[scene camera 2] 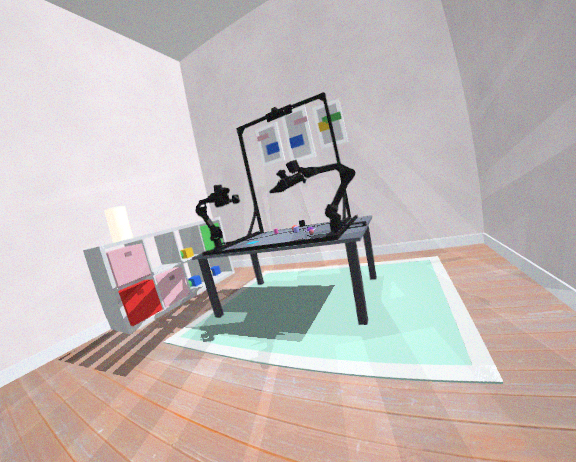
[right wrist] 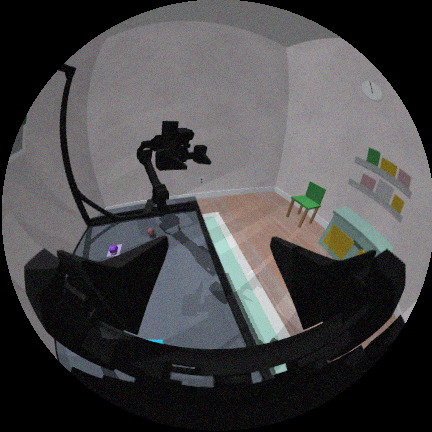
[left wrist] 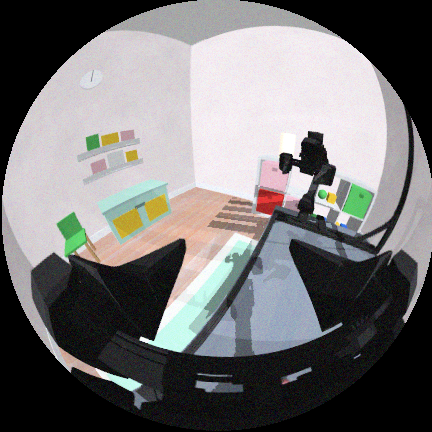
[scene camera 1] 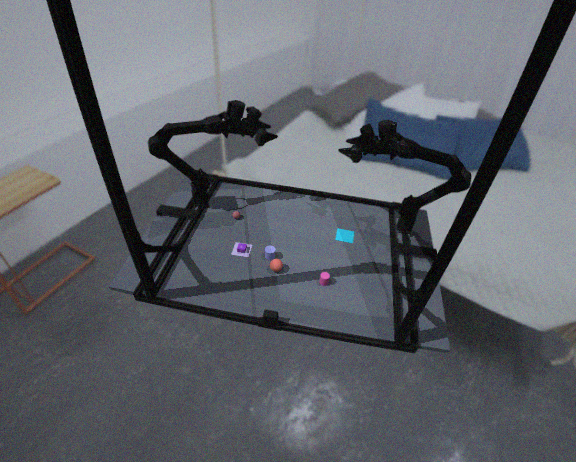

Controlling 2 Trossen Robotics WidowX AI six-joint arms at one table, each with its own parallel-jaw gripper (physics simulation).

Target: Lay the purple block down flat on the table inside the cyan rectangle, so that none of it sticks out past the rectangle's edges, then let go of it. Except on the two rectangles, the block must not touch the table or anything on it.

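Frame: origin at the left arm's base, x up, y left, z back, level; centimetres.
Seen in the pictures: left gripper, fingertip midpoint: [scene camera 2: 269, 192] [right wrist: 199, 164] [left wrist: 239, 244] [scene camera 1: 274, 131]; right gripper, fingertip midpoint: [scene camera 2: 234, 201] [right wrist: 220, 241] [left wrist: 297, 176] [scene camera 1: 342, 145]; left arm's base at its link origin: [scene camera 2: 337, 229] [right wrist: 162, 209] [scene camera 1: 200, 201]; right arm's base at its link origin: [scene camera 2: 218, 247] [left wrist: 301, 218] [scene camera 1: 404, 227].
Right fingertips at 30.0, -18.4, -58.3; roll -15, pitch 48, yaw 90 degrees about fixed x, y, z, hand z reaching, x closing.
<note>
Pixels of each thing's top centre, then the offset from my right fingertips to it, as dx, dy, dz. "spot": a spot on its surface instead.
- small purple block at its top centre: [scene camera 1: 241, 246] [right wrist: 112, 247] -30.0, -15.1, +47.8
- pale lilac rectangle at a spot on its surface: [scene camera 1: 246, 254] spot: -31.8, -18.3, +46.8
- flat cyan rectangle at a spot on its surface: [scene camera 1: 345, 235] [scene camera 2: 252, 242] spot: -31.8, -20.5, +3.5
- lavender cylinder at its top centre: [scene camera 1: 270, 249] -27.8, -22.0, +38.2
- orange ball at its top centre: [scene camera 1: 276, 260] -26.9, -29.1, +38.1
- magenta cylinder at its top centre: [scene camera 1: 325, 275] -27.8, -40.7, +23.3
- small red ball at its top centre: [scene camera 1: 236, 211] [right wrist: 149, 228] -28.6, +4.6, +44.9
The small purple block [scene camera 1: 242, 247] [right wrist: 113, 248] sits on the pale lilac rectangle [scene camera 1: 246, 254] at the left of the table in scene camera 1. The flat cyan rectangle [scene camera 1: 345, 235] [scene camera 2: 253, 242] lies at the right in that view; its edge also shows in the right wrist view [right wrist: 156, 342]. My left gripper [scene camera 1: 273, 131] [left wrist: 239, 244] is open and empty, high above the table's far side. My right gripper [scene camera 1: 344, 146] [right wrist: 220, 241] is open and empty, also high up, facing the left one. Both are well away from the block.
A lavender cylinder [scene camera 1: 270, 252] and an orange ball [scene camera 1: 276, 265] stand right of the block in scene camera 1. A magenta cylinder [scene camera 1: 324, 279] stands nearer the front. A small red ball [scene camera 1: 236, 214] [right wrist: 151, 232] lies behind the block. Black frame bars [scene camera 1: 215, 315] border the table.
</note>
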